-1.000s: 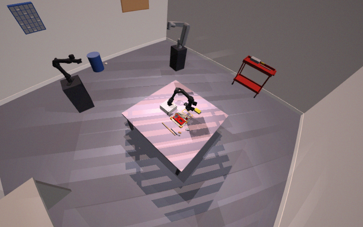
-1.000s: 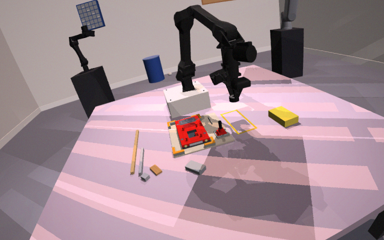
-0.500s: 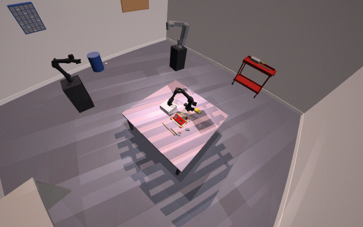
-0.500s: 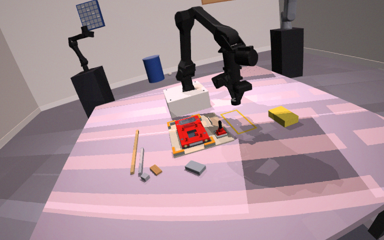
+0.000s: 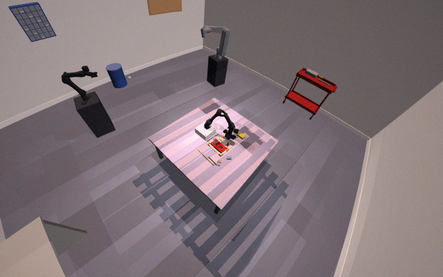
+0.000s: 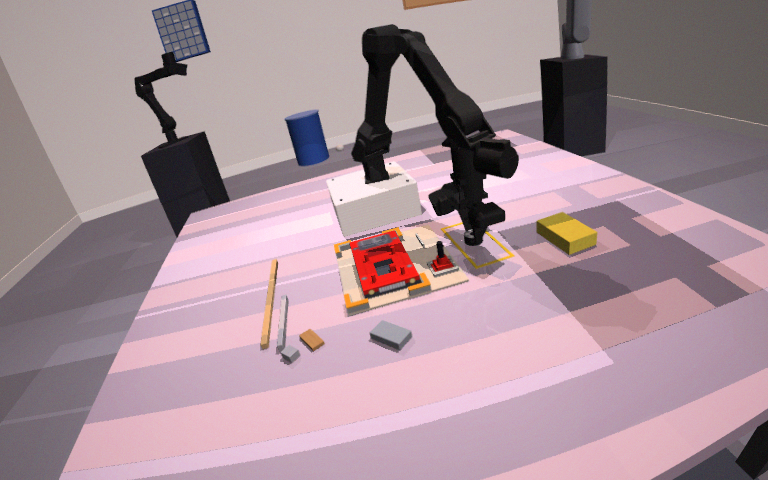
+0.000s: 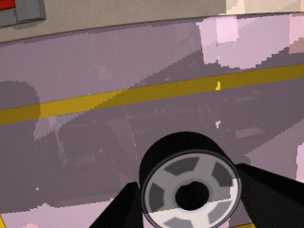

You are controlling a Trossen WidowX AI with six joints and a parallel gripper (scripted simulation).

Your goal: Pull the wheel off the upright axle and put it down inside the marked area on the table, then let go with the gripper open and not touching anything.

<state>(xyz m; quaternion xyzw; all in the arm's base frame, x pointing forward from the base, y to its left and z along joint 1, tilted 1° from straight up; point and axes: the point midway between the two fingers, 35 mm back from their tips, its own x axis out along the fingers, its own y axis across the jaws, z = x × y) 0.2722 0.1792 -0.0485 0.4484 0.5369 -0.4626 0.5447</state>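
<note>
Right now my gripper tip is right at the black wheel. Round my gripper tip: yellow block: 18 cm to the left, 7 cm ahead, 1 cm above; grey bar: 40 cm to the right, 16 cm ahead; grey block: 25 cm ahead, 20 cm to the right.
</note>
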